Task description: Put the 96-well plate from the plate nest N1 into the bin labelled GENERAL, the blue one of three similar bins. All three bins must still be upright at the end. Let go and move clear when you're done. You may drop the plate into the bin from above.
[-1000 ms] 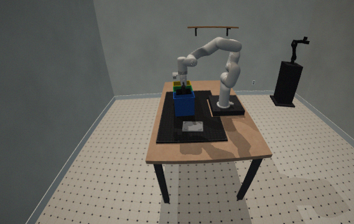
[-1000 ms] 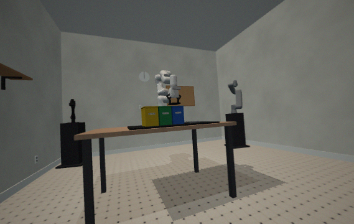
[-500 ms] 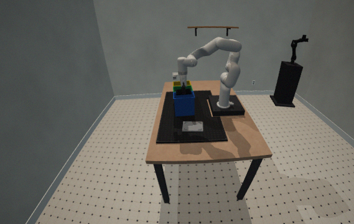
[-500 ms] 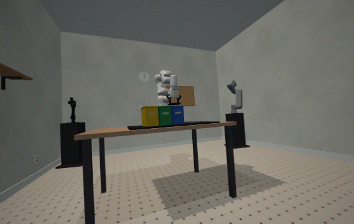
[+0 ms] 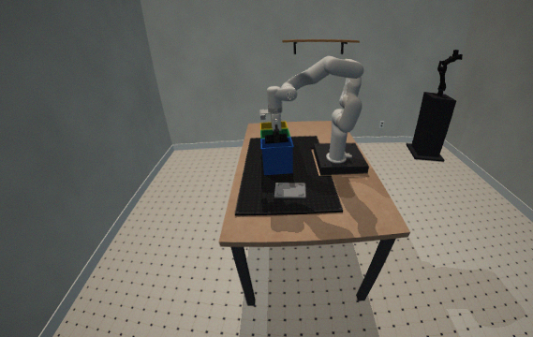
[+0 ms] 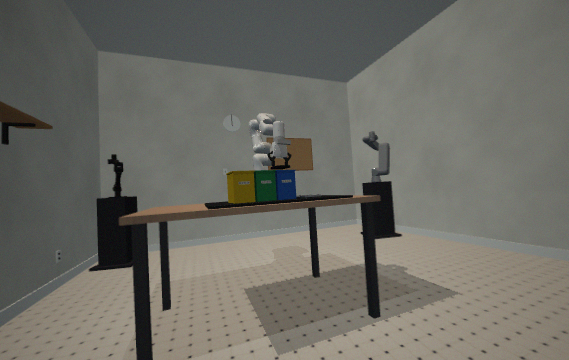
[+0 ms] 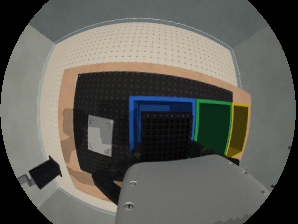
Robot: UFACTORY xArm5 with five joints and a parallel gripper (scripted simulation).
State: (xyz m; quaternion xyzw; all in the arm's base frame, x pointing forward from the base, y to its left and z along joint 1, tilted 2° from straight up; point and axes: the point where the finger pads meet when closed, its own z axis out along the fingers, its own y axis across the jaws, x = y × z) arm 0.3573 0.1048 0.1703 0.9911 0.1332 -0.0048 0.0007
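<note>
My hand is 1 cm above the 96-well plate. The rest, counted from my hand: blue general bin: 13 cm below; yellow bin: 26 cm to the right, 13 cm below, 7 cm ahead; green bin: 13 cm to the right, 13 cm below, 4 cm ahead.
</note>
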